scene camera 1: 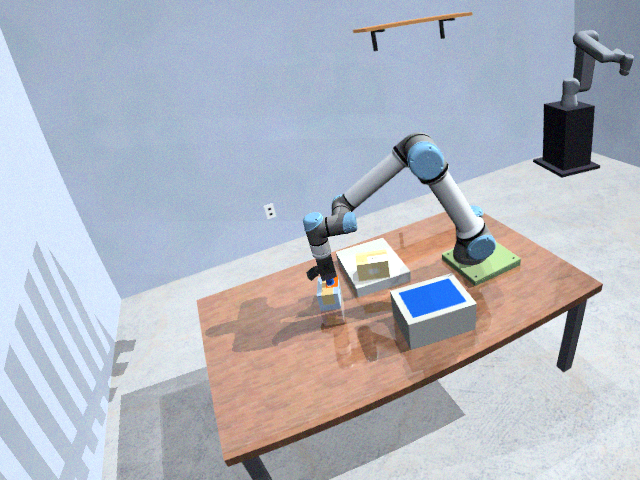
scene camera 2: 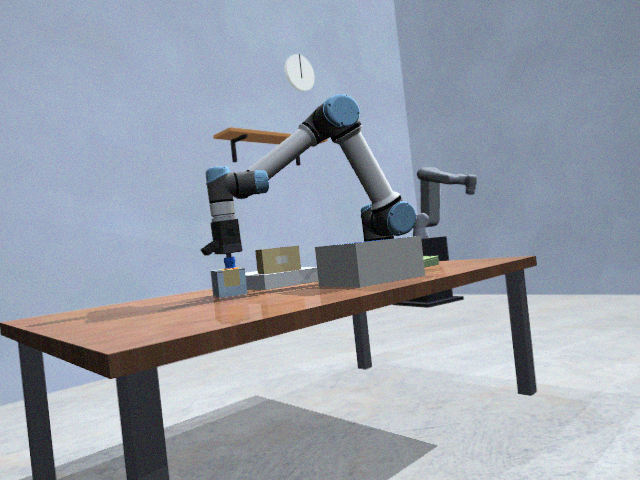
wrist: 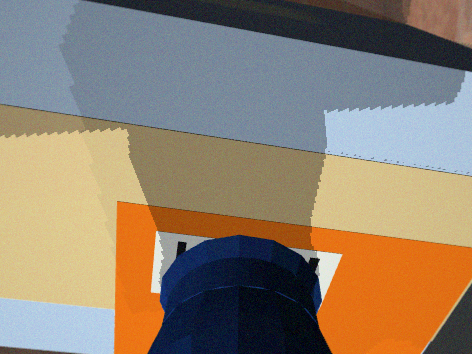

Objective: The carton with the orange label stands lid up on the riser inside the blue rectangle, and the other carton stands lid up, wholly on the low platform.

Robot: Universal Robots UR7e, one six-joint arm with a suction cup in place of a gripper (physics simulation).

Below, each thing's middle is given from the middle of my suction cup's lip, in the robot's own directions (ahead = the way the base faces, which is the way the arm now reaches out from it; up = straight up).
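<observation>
Low white platform (scene camera 1: 399, 273): 20 cm behind my suction cup, 14 cm to the right of it, 7 cm below it. Grey riser (scene camera 2: 360, 264): 30 cm to the left of my suction cup, 33 cm behind it and 4 cm below it. Counted from my suction cup as well, the carton with orange label (scene camera 2: 226, 282) sits 5 cm below, 1 cm ahead and 1 cm to the left.
</observation>
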